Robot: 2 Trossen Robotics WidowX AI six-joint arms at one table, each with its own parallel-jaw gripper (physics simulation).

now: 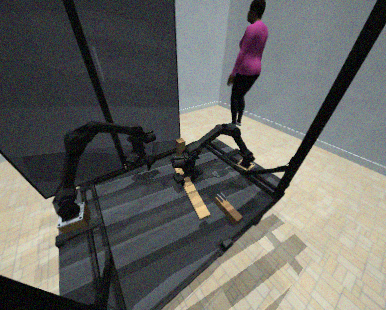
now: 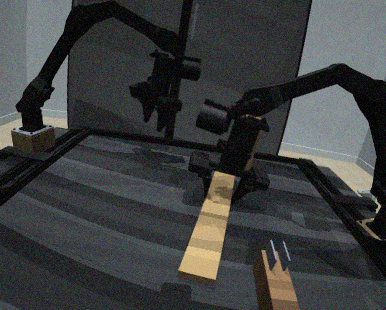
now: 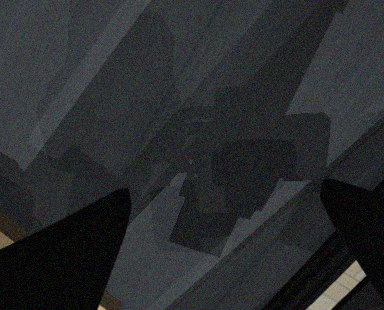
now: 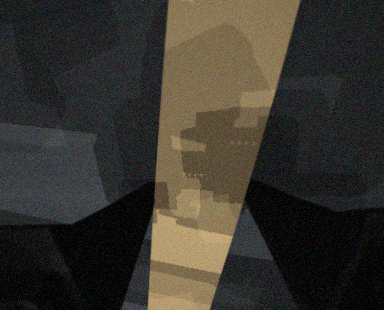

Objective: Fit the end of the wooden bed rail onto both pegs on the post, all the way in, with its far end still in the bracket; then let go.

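Places are measured from the left arm's base along level axes (x ahead, y left, z up), in metres.
Pixels of known places: left gripper, fingertip midpoint: [image 1: 142, 168] [image 2: 152, 126] [image 3: 224, 192]; right gripper, fingertip midpoint: [image 1: 187, 184] [image 2: 217, 200] [image 4: 198, 185]; left arm's base at its link origin: [image 1: 71, 213] [image 2: 32, 128]; right arm's base at its link origin: [image 1: 245, 164] [image 2: 379, 230].
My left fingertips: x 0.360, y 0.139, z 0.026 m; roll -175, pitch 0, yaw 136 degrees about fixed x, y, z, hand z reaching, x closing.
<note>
For each thing: its top centre in the pictures, then the offset to it from my left fingertips. "pt": a spot on its surface instead.
- wooden bed rail at its top centre: [image 4: 193, 223] [image 2: 217, 202] [image 1: 188, 185] 0.092 m down, 0.230 m ahead, 0.166 m right
- upright wooden bracket at a spot on its surface: [image 2: 253, 151] pt 0.036 m down, 0.312 m ahead, 0.074 m left
- wooden post at a spot on its surface: [image 2: 276, 286] [image 1: 226, 206] pt 0.064 m down, 0.339 m ahead, 0.402 m right
The wooden bed rail [image 1: 196, 198] [image 2: 210, 227] [image 4: 209, 77] lies flat on the dark table, running from the middle towards the front. My right gripper [image 1: 187, 176] [image 2: 225, 184] [image 4: 198, 185] straddles the rail's far part, and both fingers touch its long edges. The rail's far end and the upright wooden bracket [image 1: 180, 145] [image 2: 253, 151] are partly hidden behind that gripper. The wooden post [image 1: 229, 210] [image 2: 276, 286] with two metal pegs [image 1: 222, 196] [image 2: 278, 250] lies to the right of the rail's near end, apart from it. My left gripper [image 1: 142, 163] [image 2: 154, 122] [image 3: 224, 192] is open and empty, above the table's back left.
A tall dark panel [image 1: 130, 61] stands behind the table. Black frame posts [image 1: 315, 129] rise at the table's corners, and black rails [image 2: 324, 181] edge it. A person in a pink top [image 1: 250, 52] stands on the tiled floor beyond the table.
</note>
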